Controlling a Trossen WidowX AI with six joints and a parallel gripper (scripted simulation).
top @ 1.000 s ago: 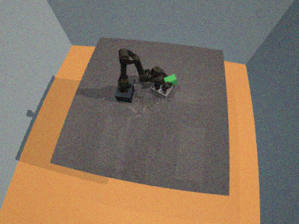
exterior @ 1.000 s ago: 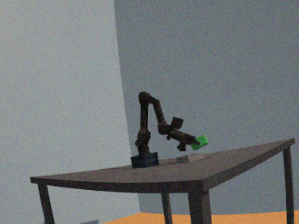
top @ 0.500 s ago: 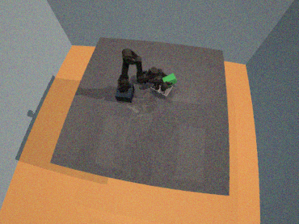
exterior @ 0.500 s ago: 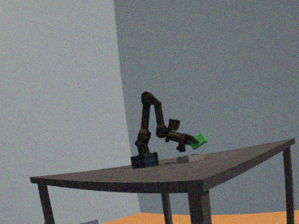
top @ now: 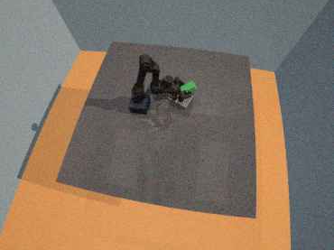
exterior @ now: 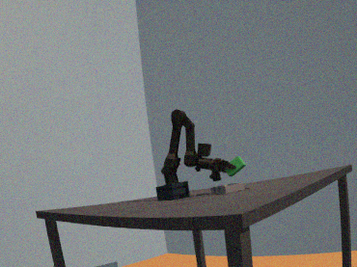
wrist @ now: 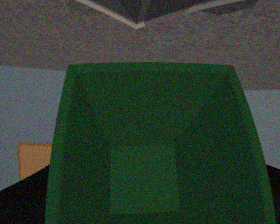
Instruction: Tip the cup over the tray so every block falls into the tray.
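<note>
Now: gripper tip 10 mm short of the green square cup and 20 mm below it.
</note>
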